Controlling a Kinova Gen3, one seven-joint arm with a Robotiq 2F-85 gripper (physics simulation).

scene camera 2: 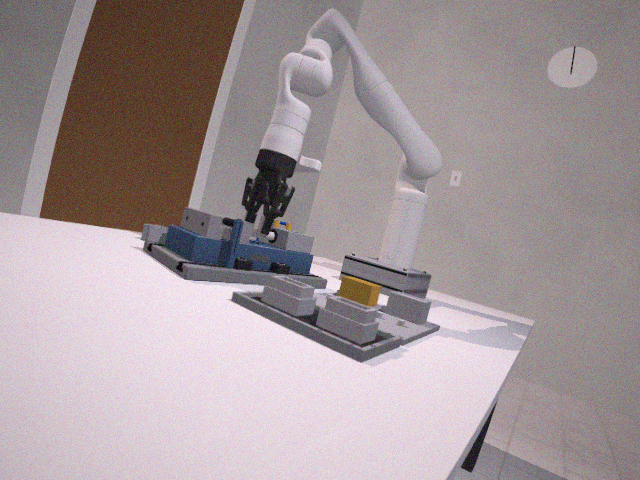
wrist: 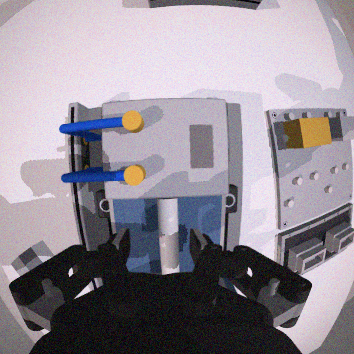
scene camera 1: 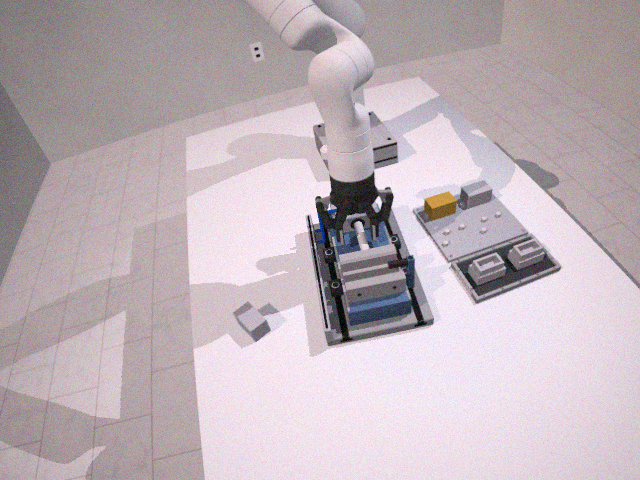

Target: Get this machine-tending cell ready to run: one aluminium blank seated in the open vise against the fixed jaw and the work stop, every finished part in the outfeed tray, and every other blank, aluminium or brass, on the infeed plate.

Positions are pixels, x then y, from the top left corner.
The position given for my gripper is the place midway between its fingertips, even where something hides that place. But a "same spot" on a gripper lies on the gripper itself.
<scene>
My gripper shows in scene camera 2, in the wrist view (159, 238) and in scene camera 1. A brass blank shows in scene camera 2 (366, 293), in the wrist view and in scene camera 1. One and the same spot on the brass blank: (wrist: 302, 132) is (scene camera 1: 429, 203). One and the same spot on my gripper: (scene camera 1: 386, 196) is (scene camera 2: 280, 186).
</scene>
